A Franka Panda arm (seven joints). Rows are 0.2 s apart.
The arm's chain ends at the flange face. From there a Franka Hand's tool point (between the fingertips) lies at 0.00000 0.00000 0.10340 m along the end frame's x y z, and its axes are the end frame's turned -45 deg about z.
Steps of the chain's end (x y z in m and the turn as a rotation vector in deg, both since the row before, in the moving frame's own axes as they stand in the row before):
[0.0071, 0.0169, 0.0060, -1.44, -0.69, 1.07]
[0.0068, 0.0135, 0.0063, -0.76, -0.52, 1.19]
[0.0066, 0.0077, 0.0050, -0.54, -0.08, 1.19]
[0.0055, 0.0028, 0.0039, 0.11, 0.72, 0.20]
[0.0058, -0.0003, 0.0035, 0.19, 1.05, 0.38]
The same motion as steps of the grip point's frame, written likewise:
[-0.0097, 0.0179, 0.0060, -0.53, -1.51, 1.07]
[-0.0064, 0.0146, 0.0063, -0.17, -0.91, 1.19]
[-0.0016, 0.0107, 0.0050, -0.33, -0.44, 1.19]
[0.0030, 0.0066, 0.0039, -0.43, 0.59, 0.20]
[0.0059, 0.0050, 0.0035, -0.61, 0.88, 0.38]

